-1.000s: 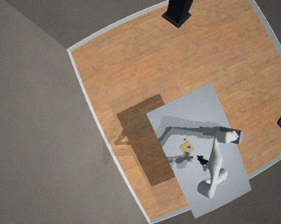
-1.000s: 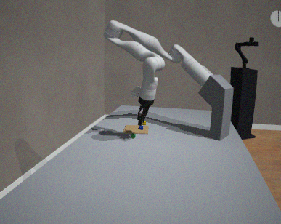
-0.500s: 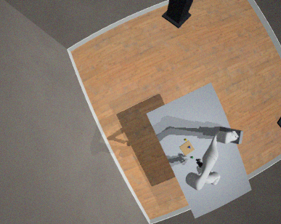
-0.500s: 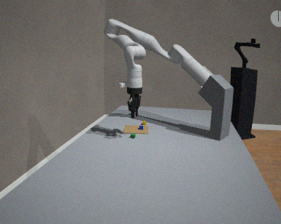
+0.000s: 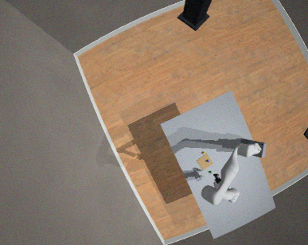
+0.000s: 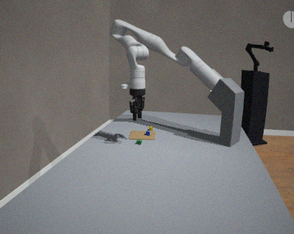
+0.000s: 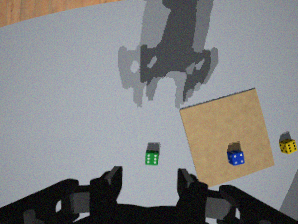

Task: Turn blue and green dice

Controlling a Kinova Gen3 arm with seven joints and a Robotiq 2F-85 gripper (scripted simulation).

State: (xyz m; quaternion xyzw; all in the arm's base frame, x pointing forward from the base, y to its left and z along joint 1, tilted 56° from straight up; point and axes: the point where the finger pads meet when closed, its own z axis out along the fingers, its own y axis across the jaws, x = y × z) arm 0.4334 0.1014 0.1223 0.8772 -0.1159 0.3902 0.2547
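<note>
Right now the green die is 13 cm below my hand and 1 cm behind it. The rest, counted from my hand: blue die (13 cm below, 12 cm to the right, 8 cm behind); then tan mat (14 cm below, 13 cm to the right, 5 cm behind); then yellow die (21 cm to the right, 13 cm below, 11 cm behind).
</note>
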